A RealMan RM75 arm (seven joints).
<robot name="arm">
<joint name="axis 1" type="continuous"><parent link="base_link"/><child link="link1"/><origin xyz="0 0 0.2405"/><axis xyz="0 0 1"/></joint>
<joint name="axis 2" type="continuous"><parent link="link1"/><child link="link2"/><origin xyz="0 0 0"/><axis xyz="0 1 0"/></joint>
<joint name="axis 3" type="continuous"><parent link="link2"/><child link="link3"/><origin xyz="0 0 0.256"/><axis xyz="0 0 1"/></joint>
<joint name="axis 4" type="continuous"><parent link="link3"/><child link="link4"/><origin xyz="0 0 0"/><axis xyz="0 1 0"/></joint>
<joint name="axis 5" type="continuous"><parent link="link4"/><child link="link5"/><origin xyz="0 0 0.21"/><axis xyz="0 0 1"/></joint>
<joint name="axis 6" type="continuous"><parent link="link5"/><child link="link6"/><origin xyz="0 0 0"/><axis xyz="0 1 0"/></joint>
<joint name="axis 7" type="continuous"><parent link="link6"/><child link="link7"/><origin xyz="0 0 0.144"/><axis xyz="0 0 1"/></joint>
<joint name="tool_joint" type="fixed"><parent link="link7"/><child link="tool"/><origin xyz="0 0 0"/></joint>
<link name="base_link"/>
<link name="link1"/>
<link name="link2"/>
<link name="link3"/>
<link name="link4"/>
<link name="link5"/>
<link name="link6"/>
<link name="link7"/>
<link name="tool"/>
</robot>
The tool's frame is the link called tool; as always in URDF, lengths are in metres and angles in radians. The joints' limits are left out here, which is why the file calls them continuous.
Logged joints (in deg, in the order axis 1, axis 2, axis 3, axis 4, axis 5, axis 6, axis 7), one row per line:
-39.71 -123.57 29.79 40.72 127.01 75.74 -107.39
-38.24 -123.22 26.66 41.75 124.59 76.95 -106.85
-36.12 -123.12 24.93 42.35 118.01 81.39 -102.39
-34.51 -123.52 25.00 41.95 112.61 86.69 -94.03
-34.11 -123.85 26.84 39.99 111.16 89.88 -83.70
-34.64 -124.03 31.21 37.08 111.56 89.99 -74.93
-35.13 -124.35 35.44 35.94 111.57 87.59 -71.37
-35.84 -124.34 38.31 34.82 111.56 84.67 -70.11
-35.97 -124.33 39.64 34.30 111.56 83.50 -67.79
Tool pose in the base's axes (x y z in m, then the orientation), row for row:
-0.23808 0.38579 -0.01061 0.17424 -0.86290 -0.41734 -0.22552
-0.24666 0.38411 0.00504 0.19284 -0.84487 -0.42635 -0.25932
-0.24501 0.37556 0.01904 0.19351 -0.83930 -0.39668 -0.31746
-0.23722 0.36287 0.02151 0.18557 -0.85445 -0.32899 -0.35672
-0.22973 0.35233 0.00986 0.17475 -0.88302 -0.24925 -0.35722
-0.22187 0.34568 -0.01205 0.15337 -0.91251 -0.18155 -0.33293
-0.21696 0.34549 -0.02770 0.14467 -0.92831 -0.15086 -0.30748
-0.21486 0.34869 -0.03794 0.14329 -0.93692 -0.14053 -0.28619
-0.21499 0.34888 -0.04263 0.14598 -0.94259 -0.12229 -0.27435
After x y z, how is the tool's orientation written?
As a quaternion, w x y z.
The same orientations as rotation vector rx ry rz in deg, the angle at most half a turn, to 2 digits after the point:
-140.15 -67.78 -36.63
-135.84 -68.55 -41.69
-134.89 -63.76 -51.02
-137.92 -53.10 -57.58
-143.38 -40.47 -58.00
-149.92 -29.83 -54.70
-153.27 -24.91 -50.77
-154.81 -23.22 -47.29
-155.51 -20.18 -45.26

